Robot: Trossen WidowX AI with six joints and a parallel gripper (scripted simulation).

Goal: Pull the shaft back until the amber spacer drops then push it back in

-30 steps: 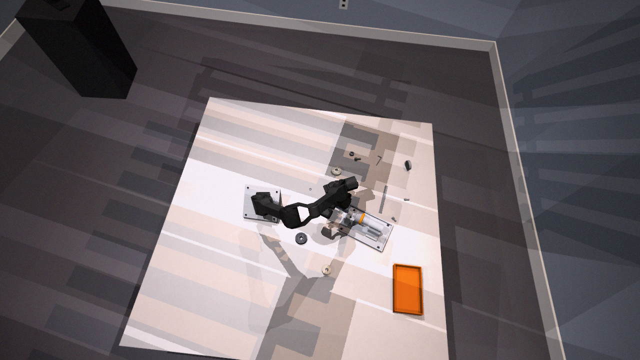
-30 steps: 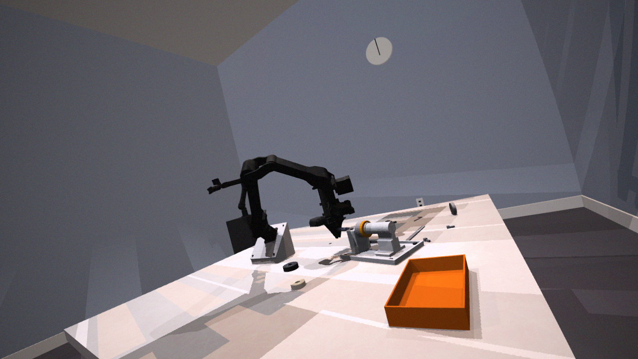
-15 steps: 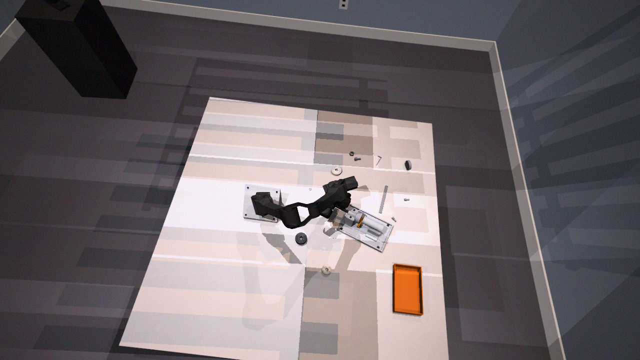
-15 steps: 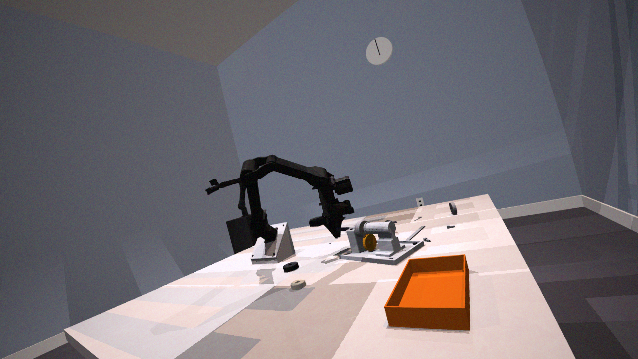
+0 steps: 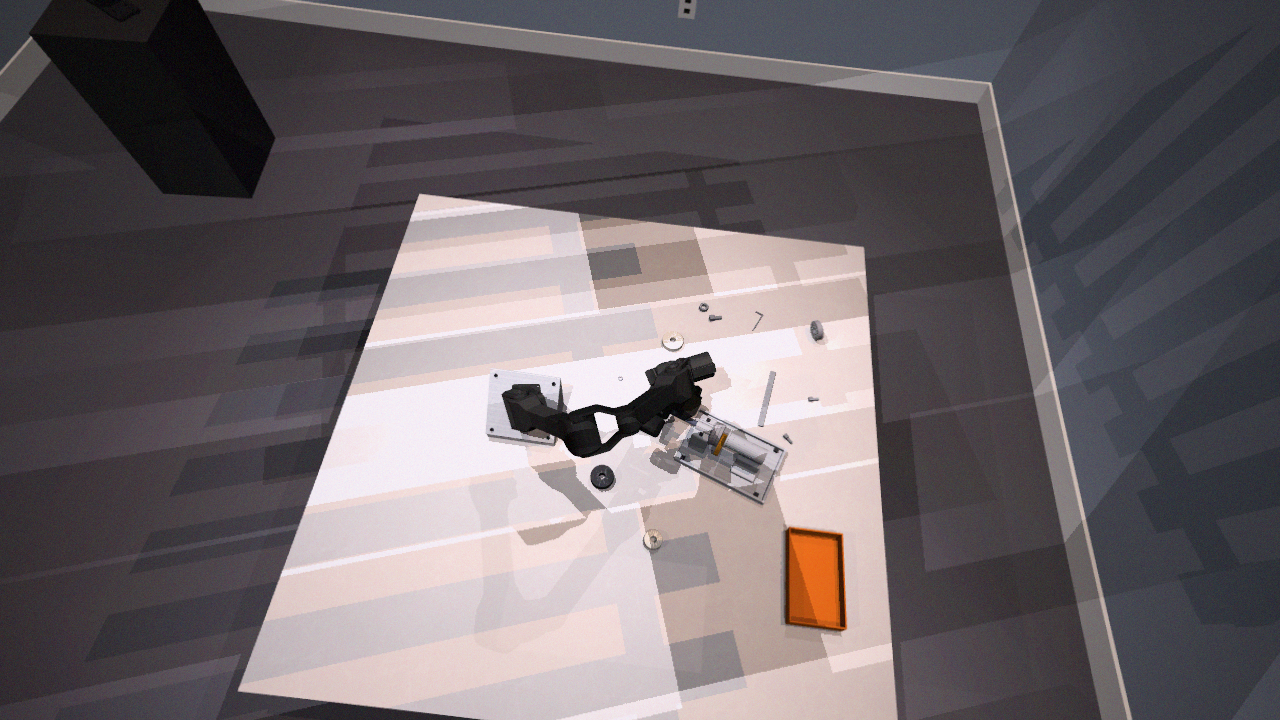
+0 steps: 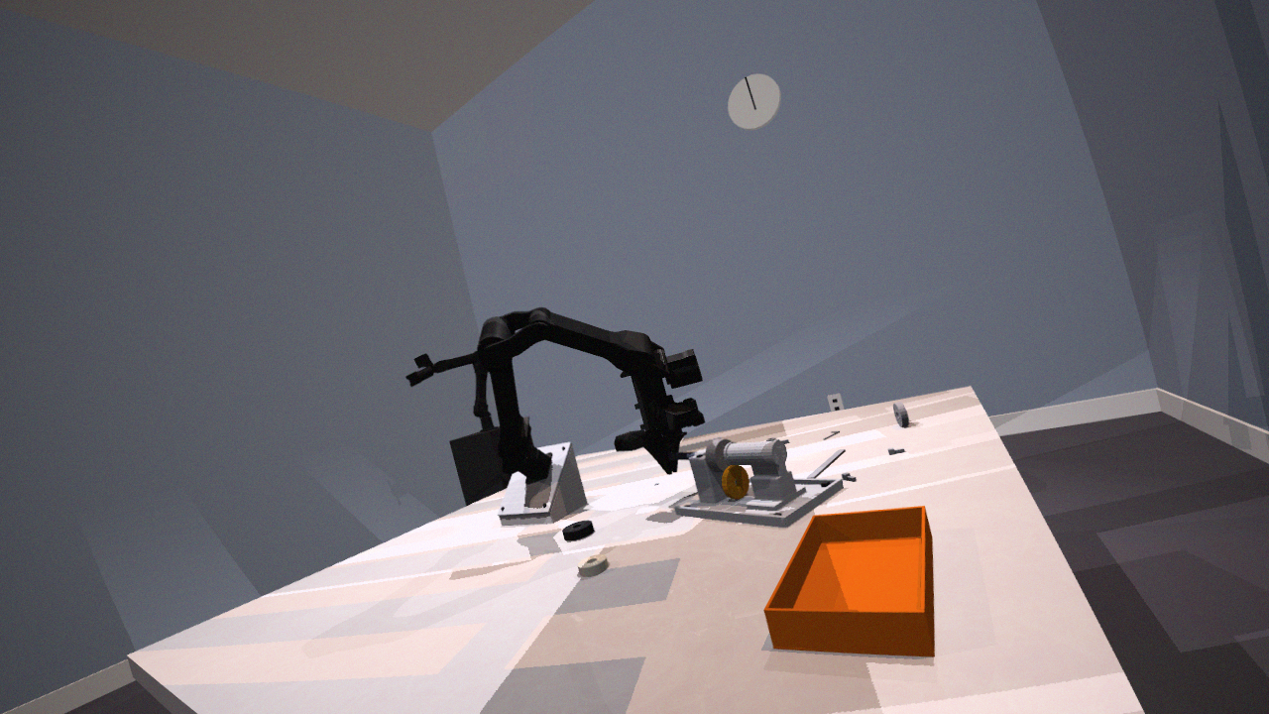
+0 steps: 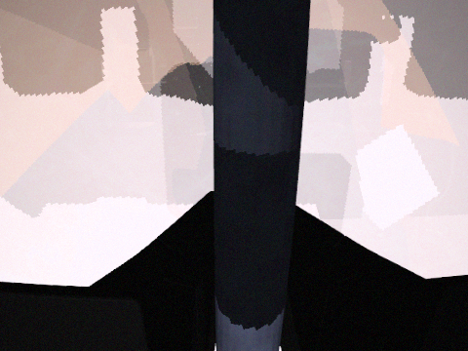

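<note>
Right now the dark shaft is 60 mm ahead of my gripper tip, 30 mm to the right of it and 30 mm above it. Round my gripper tip: amber spacer 140 mm ahead, 70 mm to the right, 10 mm below; then black disc 130 mm behind, 150 mm to the right, 40 mm below; then grey shaft fixture 180 mm ahead, 90 mm to the right.
</note>
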